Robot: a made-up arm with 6 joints. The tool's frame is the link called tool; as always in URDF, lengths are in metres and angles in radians.
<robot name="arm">
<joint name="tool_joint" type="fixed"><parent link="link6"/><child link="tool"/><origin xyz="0 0 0"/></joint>
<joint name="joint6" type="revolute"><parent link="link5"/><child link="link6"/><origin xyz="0.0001 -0.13 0" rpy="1.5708 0 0"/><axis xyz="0 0 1"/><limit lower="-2.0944" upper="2.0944"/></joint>
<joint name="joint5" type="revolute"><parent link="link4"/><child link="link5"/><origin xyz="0 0 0" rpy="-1.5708 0 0"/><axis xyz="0 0 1"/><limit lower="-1.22" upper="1.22"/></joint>
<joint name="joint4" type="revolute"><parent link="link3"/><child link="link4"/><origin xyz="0.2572 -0.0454 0" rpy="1.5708 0 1.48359"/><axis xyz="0 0 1"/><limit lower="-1.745" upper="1.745"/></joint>
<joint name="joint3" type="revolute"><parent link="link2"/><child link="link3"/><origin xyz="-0.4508 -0.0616 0"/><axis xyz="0 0 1"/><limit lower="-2.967" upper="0"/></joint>
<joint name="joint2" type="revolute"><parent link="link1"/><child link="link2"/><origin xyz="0 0 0" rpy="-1.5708 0 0"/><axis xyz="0 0 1"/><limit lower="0" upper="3.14"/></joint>
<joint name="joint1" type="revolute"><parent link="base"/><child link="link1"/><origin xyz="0 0 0.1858"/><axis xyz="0 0 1"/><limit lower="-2.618" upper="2.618"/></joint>
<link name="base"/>
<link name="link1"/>
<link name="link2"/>
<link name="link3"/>
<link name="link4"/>
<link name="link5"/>
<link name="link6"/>
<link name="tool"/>
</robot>
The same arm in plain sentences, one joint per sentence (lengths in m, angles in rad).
The arm has six revolute joints in a row. What follows holds with every joint at zero, and every direction is one of the base frame's. Joint 1 is mounted 0.1858 m along +z from the base frame's origin and turns about +z, from -2.618 to 2.618 rad. Joint 2 is mounted at the same point as joint 1 and turns about +y, from 0 to 3.14 rad. Joint 3 is mounted 0.4508 m along -x and 0.0616 m along +z from joint 2 and turns about +y, from -2.967 to 0 rad. Joint 4 is mounted 0.2572 m along +x and 0.0454 m along +z from joint 3 and turns about the direction (0.9962, 0, 0.0871), from -1.745 to 1.745 rad. Joint 5 is mounted at the same point as joint 4 and turns about +y, from -1.22 to 1.22 rad. Joint 6 is mounted 0.1295 m along +x and 0.0112 m along +z from joint 5 and turns about the direction (0.9962, 0, 0.0871), from -2.0944 to 2.0944 rad. The tool frame, which is the frame that the pose is given for, is mounted at the same point as joint 6; its axes are the base frame's turned by roll 0, pitch 1.4836 and yaw 0 rad (as in URDF: about the fixed x, then y, then z).
